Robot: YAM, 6 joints.
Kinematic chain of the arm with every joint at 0, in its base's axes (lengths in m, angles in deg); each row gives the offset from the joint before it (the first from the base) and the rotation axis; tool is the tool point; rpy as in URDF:
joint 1: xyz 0 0 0.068 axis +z
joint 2: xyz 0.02 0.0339 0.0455 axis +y
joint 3: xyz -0.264 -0.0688 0 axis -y
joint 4: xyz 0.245 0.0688 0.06 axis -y
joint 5: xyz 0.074 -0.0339 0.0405 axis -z
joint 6: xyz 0.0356 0 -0.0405 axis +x
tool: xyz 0 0 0 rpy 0 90 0
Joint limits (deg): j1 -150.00..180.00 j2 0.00..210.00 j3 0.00..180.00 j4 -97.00..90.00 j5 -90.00..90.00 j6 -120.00..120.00
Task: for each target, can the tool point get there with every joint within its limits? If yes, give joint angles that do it. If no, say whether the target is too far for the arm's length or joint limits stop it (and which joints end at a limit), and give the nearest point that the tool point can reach.
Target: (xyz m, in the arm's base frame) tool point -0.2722 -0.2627 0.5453
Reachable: yes | joints 44.26 37.79 164.48 -39.24 -2.92 28.85
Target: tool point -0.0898 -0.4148 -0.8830
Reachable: no: too far | nearest point -0.0679 -0.3135 -0.3731 | short by 0.520 m
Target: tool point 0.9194 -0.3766 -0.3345
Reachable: no: too far | nearest point 0.5446 -0.2231 -0.1481 | short by 0.446 m
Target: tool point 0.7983 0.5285 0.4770
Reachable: no: too far | nearest point 0.5032 0.3331 0.3398 | short by 0.380 m
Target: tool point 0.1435 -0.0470 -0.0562
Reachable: yes | joints -29.79 165.49 53.42 -76.48 -59.16 57.27
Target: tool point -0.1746 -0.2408 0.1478
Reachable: yes | joints -124.84 89.66 37.06 11.69 9.27 -8.79
